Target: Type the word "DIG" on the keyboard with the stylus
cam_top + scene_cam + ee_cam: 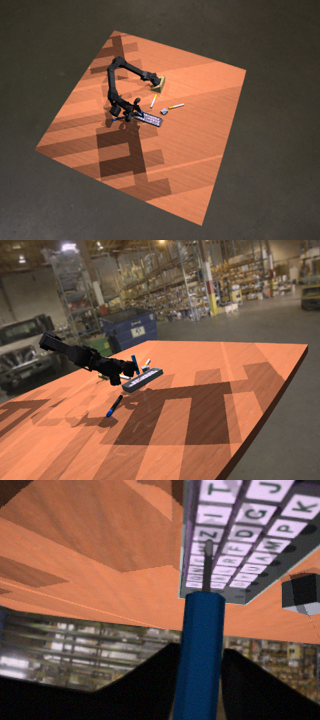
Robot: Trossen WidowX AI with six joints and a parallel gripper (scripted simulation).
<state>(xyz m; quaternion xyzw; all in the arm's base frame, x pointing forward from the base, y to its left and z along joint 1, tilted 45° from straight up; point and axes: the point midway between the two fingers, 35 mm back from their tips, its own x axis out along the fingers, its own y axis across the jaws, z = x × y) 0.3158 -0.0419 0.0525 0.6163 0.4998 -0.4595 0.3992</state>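
My gripper tip is now 20 mm past the D key, 20 mm to the right of it and 70 mm above it. Round my gripper tip: grey cube: 100 mm behind, 140 mm to the left, 70 mm below; blue stylus: 10 mm below; black pen: 40 mm ahead, 200 mm to the right, 80 mm below.
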